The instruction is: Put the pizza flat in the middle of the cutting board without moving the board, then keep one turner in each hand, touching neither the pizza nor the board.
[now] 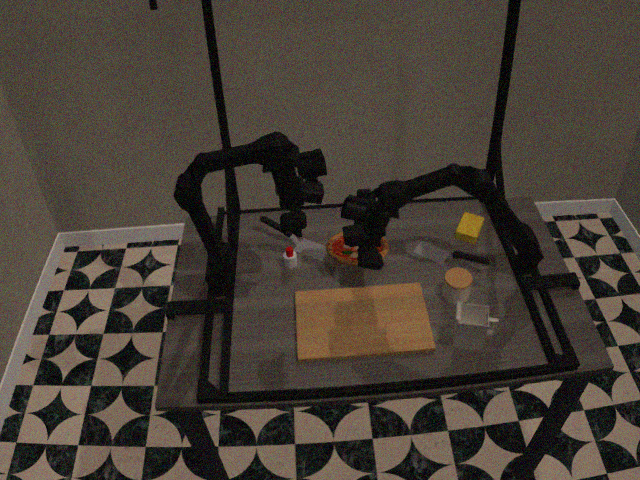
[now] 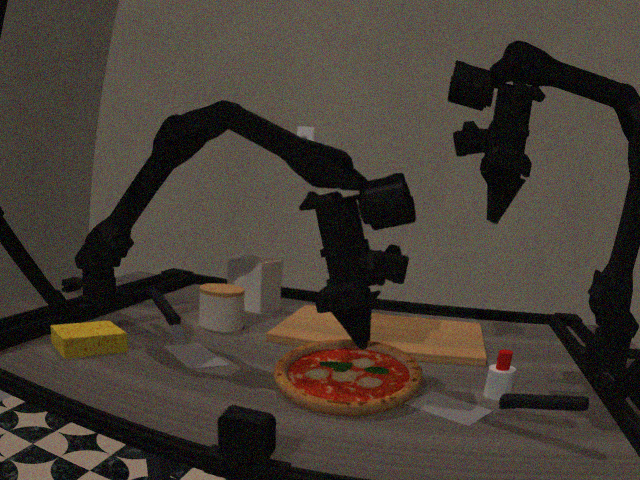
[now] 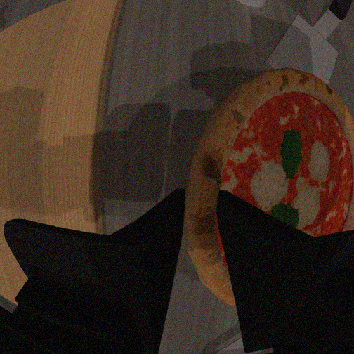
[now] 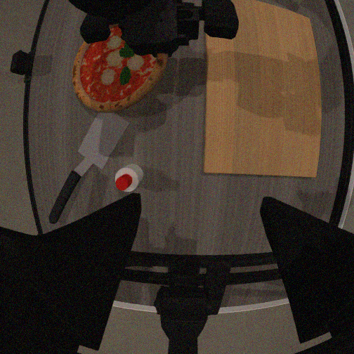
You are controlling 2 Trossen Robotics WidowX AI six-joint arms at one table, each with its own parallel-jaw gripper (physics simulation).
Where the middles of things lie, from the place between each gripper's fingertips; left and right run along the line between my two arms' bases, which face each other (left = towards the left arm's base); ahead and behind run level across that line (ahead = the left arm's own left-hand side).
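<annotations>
Red-capped bottle (image 2: 500,377): my right gripper 100 mm past it, 40 mm to the left of it, 200 mm above it. From my right hand: wooden-lidded jar (image 2: 221,306), 70 mm ahead, 430 mm to the left, 190 mm below; cutting board (image 1: 332,324), 140 mm ahead, 150 mm to the left, 220 mm below; pizza (image 2: 335,377), 130 mm behind, 170 mm to the left, 200 mm below.
Pizza: my left hand 90 mm past it, 10 mm above it. From my left hand: wooden-lidded jar, 110 mm ahead, 270 mm to the left; cutting board, 190 mm ahead, 10 mm to the right, 30 mm below; red-capped bottle, 50 mm behind, 200 mm to the right, 10 mm below.
</annotations>
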